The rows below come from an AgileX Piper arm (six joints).
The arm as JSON. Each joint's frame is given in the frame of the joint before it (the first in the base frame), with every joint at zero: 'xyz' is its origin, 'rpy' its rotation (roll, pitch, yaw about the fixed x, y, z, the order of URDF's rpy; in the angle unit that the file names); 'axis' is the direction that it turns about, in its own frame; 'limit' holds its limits. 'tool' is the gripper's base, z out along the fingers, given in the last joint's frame.
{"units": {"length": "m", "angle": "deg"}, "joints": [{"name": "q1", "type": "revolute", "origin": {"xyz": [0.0, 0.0, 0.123], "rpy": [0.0, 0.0, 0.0]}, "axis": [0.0, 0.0, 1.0], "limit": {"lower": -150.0, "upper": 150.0}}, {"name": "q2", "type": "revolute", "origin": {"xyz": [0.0, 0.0, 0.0], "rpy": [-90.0, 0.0, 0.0]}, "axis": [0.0, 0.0, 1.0], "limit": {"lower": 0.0, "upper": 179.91}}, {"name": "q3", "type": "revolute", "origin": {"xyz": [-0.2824, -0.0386, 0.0], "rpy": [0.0, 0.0, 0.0]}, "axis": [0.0, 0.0, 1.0], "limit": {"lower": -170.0, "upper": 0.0}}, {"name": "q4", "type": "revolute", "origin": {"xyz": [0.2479, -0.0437, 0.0], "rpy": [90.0, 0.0, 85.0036]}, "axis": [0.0, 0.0, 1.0], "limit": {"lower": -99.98, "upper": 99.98}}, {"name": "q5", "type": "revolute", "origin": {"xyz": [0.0, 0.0, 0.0], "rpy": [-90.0, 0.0, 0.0]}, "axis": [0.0, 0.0, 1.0], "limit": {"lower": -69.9, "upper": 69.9}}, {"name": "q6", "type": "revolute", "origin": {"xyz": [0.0, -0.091, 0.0], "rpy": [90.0, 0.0, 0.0]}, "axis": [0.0, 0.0, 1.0], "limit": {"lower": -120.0, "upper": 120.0}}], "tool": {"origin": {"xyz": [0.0, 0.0, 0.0], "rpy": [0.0, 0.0, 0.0]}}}
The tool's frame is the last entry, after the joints.
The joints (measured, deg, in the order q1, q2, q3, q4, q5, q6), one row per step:
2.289, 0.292, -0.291, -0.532, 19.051, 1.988
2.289, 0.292, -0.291, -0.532, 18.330, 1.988
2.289, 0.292, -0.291, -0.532, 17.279, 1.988
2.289, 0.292, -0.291, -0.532, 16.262, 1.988
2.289, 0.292, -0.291, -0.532, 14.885, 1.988
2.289, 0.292, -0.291, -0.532, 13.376, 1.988
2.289, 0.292, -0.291, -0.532, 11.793, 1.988
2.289, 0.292, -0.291, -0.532, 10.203, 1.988
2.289, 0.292, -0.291, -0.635, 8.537, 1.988
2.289, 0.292, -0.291, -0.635, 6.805, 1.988
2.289, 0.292, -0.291, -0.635, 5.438, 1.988
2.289, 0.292, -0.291, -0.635, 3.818, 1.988
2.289, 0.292, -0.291, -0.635, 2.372, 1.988
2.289, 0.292, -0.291, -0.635, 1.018, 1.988
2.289, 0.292, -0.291, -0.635, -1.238, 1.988
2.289, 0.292, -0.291, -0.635, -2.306, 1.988
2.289, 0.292, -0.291, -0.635, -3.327, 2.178
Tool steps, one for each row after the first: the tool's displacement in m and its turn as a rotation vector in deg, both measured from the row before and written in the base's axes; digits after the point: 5 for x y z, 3 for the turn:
0.00027, 0.00002, 0.00111, 0.028, -0.720, 0.007
0.00037, 0.00003, 0.00163, 0.041, -1.050, 0.010
0.00033, 0.00003, 0.00158, 0.040, -1.016, 0.009
0.00040, 0.00004, 0.00215, 0.054, -1.376, 0.013
0.00038, 0.00004, 0.00237, 0.059, -1.508, 0.014
0.00033, 0.00004, 0.00249, 0.062, -1.582, 0.015
0.00026, 0.00003, 0.00251, 0.062, -1.589, 0.015
0.00020, 0.00001, 0.00264, -0.037, -1.669, 0.008
0.00013, 0.00004, 0.00275, 0.068, -1.731, 0.019
0.00004, 0.00003, 0.00217, 0.053, -1.366, 0.015
-0.00002, 0.00003, 0.00257, 0.063, -1.619, 0.018
-0.00008, 0.00002, 0.00230, 0.056, -1.445, 0.016
-0.00012, 0.00002, 0.00215, 0.053, -1.353, 0.015
-0.00032, 0.00003, 0.00357, 0.088, -2.254, 0.025
-0.00020, 0.00001, 0.00168, 0.042, -1.067, 0.012
-0.00022, 0.00001, 0.00161, 0.228, -1.013, 0.037

